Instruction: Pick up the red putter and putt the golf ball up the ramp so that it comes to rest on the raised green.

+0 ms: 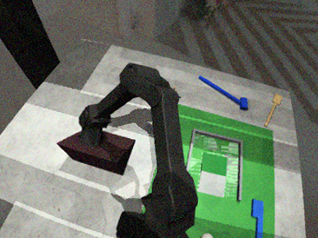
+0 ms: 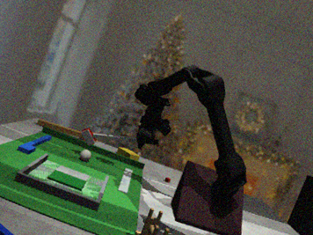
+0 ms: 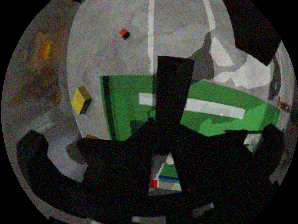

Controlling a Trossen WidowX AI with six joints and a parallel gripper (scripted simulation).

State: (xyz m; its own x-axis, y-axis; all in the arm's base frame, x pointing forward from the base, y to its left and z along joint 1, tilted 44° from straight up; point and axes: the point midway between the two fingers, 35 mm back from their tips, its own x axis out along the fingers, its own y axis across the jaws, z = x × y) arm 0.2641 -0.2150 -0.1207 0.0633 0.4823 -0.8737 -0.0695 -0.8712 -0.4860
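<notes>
Right now the white strip is 110 mm below my gripper tip, 80 mm to the left of it and 20 mm ahead of it. The rest, counted from my gripper tip: red putter (90 mm ahead); white golf ball (180 mm ahead, 90 mm below, 20 mm to the left); small red cube (170 mm behind, 110 mm below, 90 mm to the right).
</notes>
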